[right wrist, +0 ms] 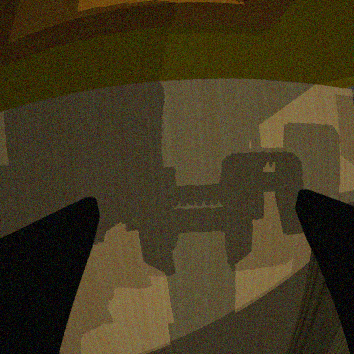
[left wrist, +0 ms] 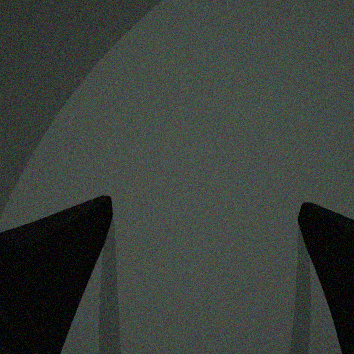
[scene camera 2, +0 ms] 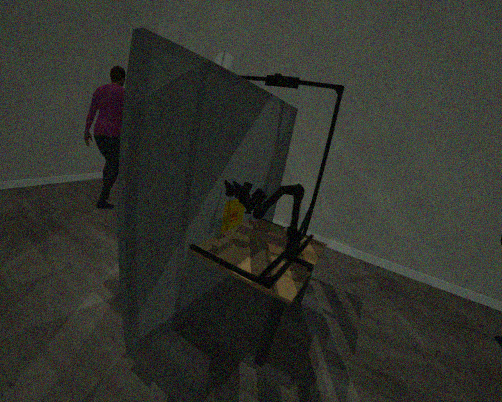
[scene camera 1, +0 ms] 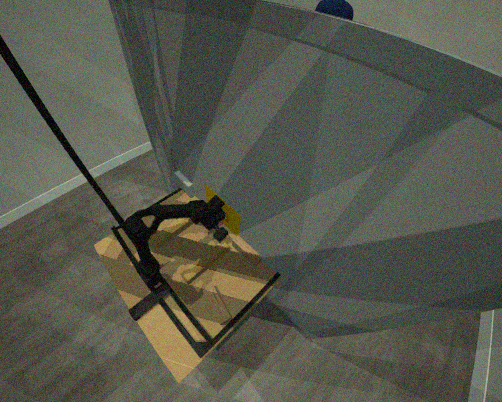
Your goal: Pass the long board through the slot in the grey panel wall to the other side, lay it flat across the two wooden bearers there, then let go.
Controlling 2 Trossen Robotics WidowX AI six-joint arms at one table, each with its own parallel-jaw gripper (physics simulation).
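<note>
The grey panel wall stands at the table's edge. A yellow plate is set low in it. In the right wrist view the yellow plate and the brown slot rim show at the top. My right gripper is open and empty, above the table close to the yellow plate. My left gripper is open and empty, raised above its table near the panel's yellow plate; a plain grey surface fills its wrist view. I cannot make out the long board or the bearers.
The wooden table has dark rails and many shadows. A black pole rises behind each arm. A person stands beyond the panel. A dark blue rounded shape shows over the panel's top edge.
</note>
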